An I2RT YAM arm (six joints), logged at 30 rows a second.
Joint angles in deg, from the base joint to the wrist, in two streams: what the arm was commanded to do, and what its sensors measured. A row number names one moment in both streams.
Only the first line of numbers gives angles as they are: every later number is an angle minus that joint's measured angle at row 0.
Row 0, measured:
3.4, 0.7, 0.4, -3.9, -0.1, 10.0
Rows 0 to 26, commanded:
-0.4, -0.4, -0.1, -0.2, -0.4, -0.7
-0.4, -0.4, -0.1, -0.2, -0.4, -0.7
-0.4, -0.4, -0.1, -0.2, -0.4, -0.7
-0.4, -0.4, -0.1, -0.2, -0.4, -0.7
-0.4, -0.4, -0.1, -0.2, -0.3, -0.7
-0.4, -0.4, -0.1, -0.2, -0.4, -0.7
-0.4, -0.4, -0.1, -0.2, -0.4, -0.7
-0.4, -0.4, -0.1, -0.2, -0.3, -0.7
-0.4, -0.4, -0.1, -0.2, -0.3, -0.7
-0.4, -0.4, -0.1, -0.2, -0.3, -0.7
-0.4, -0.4, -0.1, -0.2, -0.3, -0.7
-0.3, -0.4, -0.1, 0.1, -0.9, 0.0
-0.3, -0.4, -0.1, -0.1, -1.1, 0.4
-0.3, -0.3, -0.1, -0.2, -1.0, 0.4
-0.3, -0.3, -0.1, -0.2, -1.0, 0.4
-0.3, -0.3, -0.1, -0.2, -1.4, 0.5
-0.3, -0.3, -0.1, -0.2, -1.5, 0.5
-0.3, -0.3, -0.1, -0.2, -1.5, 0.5
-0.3, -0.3, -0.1, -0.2, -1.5, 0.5
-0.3, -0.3, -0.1, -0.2, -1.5, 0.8
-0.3, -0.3, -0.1, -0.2, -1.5, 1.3
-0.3, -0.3, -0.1, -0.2, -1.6, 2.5
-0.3, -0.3, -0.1, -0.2, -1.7, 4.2
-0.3, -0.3, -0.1, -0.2, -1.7, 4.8
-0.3, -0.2, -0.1, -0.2, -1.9, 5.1
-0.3, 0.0, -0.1, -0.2, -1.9, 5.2
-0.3, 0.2, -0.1, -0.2, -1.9, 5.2
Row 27, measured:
0.0, 0.0, 0.0, 0.0, -0.9, 3.0
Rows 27 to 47, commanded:
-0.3, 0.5, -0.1, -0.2, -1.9, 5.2
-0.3, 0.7, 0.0, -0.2, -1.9, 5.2
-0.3, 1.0, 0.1, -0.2, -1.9, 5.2
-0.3, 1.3, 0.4, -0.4, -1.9, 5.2
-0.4, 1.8, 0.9, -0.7, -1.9, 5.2
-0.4, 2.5, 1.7, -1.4, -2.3, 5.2
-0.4, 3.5, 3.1, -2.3, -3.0, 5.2
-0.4, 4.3, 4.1, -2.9, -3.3, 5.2
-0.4, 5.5, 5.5, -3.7, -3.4, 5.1
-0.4, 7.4, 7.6, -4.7, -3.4, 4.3
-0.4, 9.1, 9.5, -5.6, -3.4, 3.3
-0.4, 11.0, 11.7, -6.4, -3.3, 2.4
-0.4, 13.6, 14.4, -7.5, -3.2, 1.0
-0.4, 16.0, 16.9, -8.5, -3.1, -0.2
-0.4, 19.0, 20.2, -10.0, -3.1, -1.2
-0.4, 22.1, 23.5, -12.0, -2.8, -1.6
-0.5, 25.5, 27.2, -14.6, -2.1, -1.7
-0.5, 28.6, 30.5, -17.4, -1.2, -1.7
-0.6, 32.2, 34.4, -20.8, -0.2, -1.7
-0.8, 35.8, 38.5, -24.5, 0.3, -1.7
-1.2, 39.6, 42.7, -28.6, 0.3, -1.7
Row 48, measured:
-0.1, 32.1, 34.4, -24.2, -1.6, -0.1
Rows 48 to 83, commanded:
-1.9, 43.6, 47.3, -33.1, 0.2, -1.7
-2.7, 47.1, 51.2, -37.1, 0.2, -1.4
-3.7, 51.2, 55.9, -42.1, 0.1, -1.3
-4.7, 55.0, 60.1, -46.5, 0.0, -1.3
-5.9, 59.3, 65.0, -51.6, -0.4, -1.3
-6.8, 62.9, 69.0, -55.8, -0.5, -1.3
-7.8, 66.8, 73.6, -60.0, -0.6, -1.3
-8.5, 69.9, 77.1, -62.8, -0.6, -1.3
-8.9, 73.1, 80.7, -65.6, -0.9, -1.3
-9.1, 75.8, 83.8, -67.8, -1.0, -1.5
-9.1, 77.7, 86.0, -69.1, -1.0, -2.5
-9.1, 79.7, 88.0, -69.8, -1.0, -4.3
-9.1, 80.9, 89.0, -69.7, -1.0, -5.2
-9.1, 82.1, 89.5, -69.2, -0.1, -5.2
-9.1, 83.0, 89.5, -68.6, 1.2, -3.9
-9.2, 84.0, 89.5, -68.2, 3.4, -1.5
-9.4, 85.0, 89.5, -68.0, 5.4, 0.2
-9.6, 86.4, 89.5, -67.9, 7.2, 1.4
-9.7, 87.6, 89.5, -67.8, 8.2, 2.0
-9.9, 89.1, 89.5, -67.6, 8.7, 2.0
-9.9, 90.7, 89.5, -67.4, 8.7, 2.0
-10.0, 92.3, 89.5, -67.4, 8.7, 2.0
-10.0, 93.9, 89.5, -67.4, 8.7, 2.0
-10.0, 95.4, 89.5, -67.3, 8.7, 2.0
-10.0, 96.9, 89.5, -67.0, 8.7, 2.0
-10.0, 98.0, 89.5, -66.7, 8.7, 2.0
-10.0, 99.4, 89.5, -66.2, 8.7, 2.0
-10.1, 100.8, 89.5, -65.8, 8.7, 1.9
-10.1, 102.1, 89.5, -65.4, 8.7, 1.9
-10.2, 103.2, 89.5, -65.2, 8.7, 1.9
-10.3, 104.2, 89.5, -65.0, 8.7, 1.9
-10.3, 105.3, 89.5, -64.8, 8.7, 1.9
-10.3, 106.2, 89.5, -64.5, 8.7, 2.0
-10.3, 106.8, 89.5, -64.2, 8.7, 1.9
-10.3, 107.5, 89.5, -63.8, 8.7, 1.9
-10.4, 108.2, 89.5, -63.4, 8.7, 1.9
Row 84, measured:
-9.8, 106.8, 88.6, -64.0, 7.7, 1.1
